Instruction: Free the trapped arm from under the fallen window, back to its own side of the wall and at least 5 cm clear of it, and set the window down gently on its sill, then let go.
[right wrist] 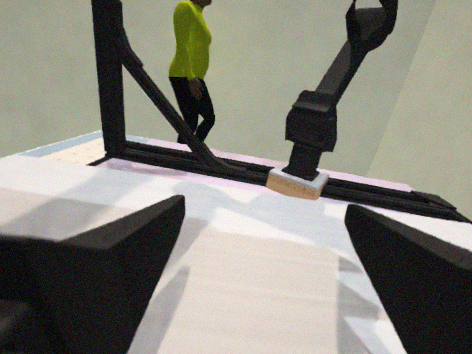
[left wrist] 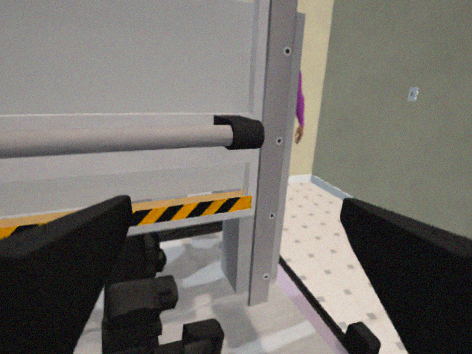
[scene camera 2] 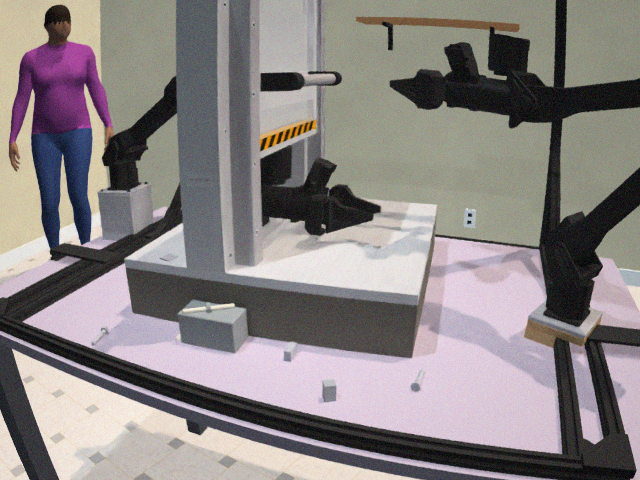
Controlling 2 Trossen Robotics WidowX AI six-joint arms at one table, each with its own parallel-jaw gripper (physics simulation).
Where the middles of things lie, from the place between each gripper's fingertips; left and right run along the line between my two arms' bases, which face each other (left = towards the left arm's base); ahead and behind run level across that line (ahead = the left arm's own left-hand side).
Labels:
The window (left wrist: 166, 109) lies 100 mm ahead of my left hand, 150 mm to the right of it and 40 mm above it.
The window is 3 cm ahead of my right hand, 13 cm to the right of it and 27 cm above it.

